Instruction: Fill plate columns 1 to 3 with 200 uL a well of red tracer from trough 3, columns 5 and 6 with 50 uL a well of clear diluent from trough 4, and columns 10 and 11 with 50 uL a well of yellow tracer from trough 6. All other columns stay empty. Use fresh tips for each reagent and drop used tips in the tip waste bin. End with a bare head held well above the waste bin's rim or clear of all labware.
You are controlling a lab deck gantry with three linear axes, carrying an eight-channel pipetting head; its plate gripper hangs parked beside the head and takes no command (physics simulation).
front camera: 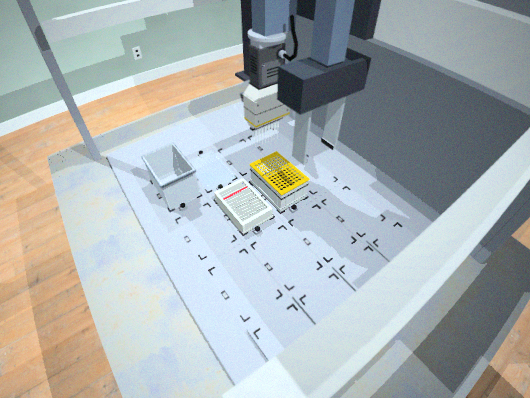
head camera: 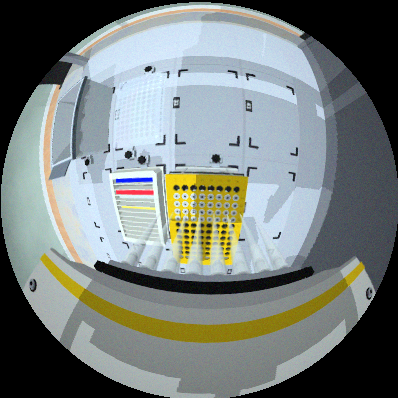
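Note:
The eight-channel head (front camera: 266,107) (head camera: 210,310) carries a row of pale tips (front camera: 266,131) (head camera: 218,250) and hangs high, behind the tip rack in the front view. The yellow-topped tip rack (front camera: 303,180) (head camera: 170,182) has an empty end row, several rows of tips beside it and empty holes beyond. The white trough block (front camera: 259,221) (head camera: 158,200) shows blue (head camera: 134,180), red (front camera: 235,193) (head camera: 135,192) and yellow (head camera: 137,207) strips. The clear plate (front camera: 215,170) (head camera: 140,110) shows no colour in its wells. My plate gripper (front camera: 314,152) hangs beside the head, its paddles apart and empty.
The grey waste bin (front camera: 180,192) (head camera: 95,120) stands tall at the deck's left, beyond the plate. The trough block and tip rack stand side by side. Small black knobs (front camera: 257,229) (head camera: 216,158) stand by the labware. A dark wall (front camera: 425,125) (head camera: 357,175) runs along the right side.

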